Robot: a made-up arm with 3 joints. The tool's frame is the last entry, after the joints. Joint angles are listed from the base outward. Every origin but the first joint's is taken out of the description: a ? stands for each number. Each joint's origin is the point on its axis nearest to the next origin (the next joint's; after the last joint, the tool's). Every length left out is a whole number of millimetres.
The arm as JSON. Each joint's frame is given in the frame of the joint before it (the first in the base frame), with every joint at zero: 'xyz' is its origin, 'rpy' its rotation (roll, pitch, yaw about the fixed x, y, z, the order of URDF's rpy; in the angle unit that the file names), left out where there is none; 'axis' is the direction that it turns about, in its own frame. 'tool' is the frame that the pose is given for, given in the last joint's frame.
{
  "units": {
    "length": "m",
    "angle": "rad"
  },
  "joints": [
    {
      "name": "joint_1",
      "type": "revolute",
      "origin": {
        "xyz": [
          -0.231,
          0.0,
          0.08
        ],
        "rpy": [
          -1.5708,
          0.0,
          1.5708
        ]
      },
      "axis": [
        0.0,
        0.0,
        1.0
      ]
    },
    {
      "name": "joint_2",
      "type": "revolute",
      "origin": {
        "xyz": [
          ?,
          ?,
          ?
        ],
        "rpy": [
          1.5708,
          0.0,
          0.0
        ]
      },
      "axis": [
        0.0,
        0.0,
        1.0
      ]
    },
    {
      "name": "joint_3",
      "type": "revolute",
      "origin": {
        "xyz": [
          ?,
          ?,
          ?
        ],
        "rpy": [
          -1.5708,
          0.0,
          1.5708
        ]
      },
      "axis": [
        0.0,
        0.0,
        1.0
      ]
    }
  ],
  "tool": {
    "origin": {
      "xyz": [
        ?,
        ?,
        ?
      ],
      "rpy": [
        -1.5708,
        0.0,
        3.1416
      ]
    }
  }
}
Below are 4 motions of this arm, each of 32 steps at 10 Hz.
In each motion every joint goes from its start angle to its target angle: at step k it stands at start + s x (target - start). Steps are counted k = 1, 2, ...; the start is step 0. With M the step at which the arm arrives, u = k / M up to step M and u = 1 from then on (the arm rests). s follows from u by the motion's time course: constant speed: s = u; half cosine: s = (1 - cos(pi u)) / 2; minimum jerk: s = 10 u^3 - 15 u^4 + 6 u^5.
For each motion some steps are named. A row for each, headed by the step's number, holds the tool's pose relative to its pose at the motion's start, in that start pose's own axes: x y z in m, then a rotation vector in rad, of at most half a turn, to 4 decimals.
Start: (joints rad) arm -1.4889 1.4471 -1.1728
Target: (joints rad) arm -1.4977 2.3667 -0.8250
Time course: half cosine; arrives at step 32
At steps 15, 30, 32:
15: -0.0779 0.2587 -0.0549 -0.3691 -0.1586 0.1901
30: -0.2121 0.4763 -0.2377 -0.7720 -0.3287 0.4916
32: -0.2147 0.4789 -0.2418 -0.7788 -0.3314 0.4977

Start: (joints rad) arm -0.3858 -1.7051 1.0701
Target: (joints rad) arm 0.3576 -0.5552 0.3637
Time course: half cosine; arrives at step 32
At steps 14, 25, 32:
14: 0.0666 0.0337 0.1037 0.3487 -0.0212 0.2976
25: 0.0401 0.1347 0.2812 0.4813 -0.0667 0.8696
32: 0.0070 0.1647 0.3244 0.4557 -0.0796 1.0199

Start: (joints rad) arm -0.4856 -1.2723 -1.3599
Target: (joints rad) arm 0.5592 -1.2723 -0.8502
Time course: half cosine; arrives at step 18
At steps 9, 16, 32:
9: -0.4308 0.0623 -0.1433 -0.0517 -0.7536 -0.1469
16: -0.6649 0.1663 -0.4843 -0.1387 -1.4589 -0.2814
32: -0.6716 0.1734 -0.5100 -0.1458 -1.5040 -0.2900

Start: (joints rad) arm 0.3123 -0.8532 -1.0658
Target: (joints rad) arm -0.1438 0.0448 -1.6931
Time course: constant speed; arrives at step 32
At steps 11, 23, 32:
11: 0.1235 0.1904 -0.0537 -0.2383 0.3149 0.2312
23: 0.1496 0.4000 -0.1774 -0.5432 0.6007 0.4597
32: 0.0929 0.5260 -0.2927 -0.8035 0.7601 0.6086

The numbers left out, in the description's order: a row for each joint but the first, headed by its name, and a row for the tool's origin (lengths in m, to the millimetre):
joint_2: -0.055 -0.092 0.0
joint_3: 0.003 -0.348 0.0
tool: -0.005 -0.344 0.0

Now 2 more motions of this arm.
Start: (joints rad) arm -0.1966 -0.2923 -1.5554
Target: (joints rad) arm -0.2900 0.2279 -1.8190
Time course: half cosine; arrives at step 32
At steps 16, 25, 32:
16: 0.0483 0.1751 -0.0270 -0.2623 0.1386 0.0331
25: 0.0733 0.3023 -0.0827 -0.4681 0.2345 0.0364
32: 0.0786 0.3371 -0.1043 -0.5288 0.2605 0.0335

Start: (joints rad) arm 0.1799 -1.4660 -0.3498
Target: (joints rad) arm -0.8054 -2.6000 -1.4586
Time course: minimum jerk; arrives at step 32
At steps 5, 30, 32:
5: 0.0276 -0.0175 -0.0113 0.0145 0.0622 -0.0306
30: -0.0022 -0.6181 -0.7339 0.6066 1.8893 -1.1514
32: -0.0042 -0.6189 -0.7346 0.6084 1.8924 -1.1547

